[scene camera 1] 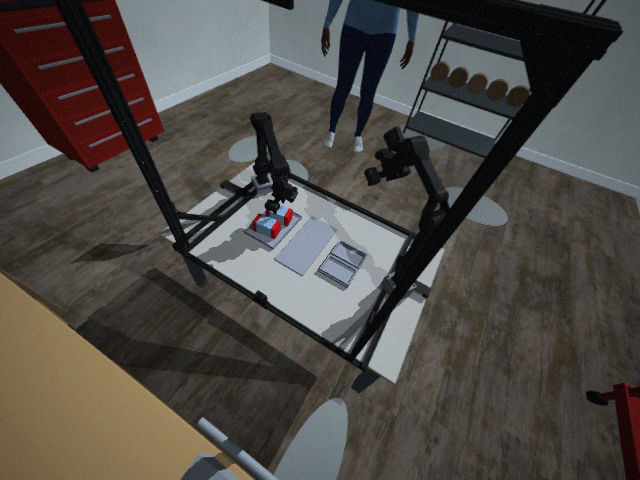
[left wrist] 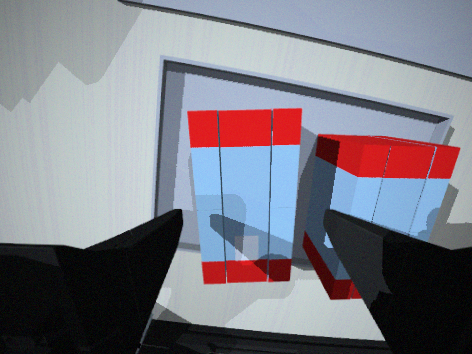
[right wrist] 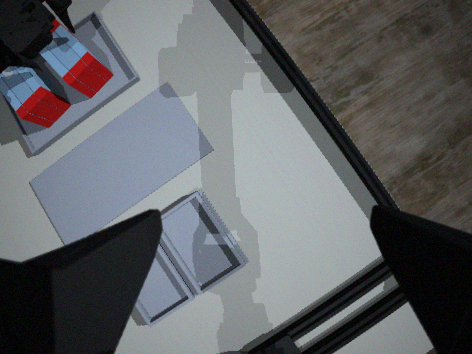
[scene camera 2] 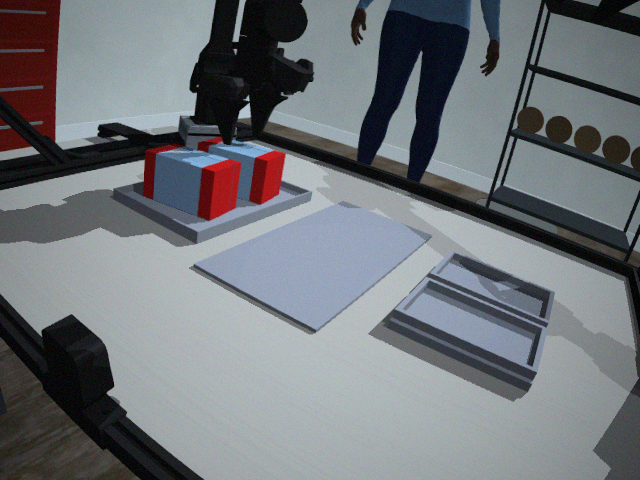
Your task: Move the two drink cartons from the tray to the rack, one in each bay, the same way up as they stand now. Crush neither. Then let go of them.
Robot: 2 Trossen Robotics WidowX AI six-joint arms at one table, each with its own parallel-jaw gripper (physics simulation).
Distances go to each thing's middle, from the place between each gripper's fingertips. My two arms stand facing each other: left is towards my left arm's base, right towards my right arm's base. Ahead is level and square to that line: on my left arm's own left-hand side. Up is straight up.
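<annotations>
Shallow grey tray (scene camera 2: 196,229), from my right hand: 260 mm behind, 350 mm to the left, 370 mm below. Flat grey mat (scene camera 2: 309,271), from my right hand: 150 mm to the left, 220 mm behind, 370 mm below.
Flat grey mat, from my left hand: 8 cm below, 21 cm to the right. My left hand: 8 cm above the shallow grey tray, 4 cm past it, 1 cm to the left of it.
</annotations>
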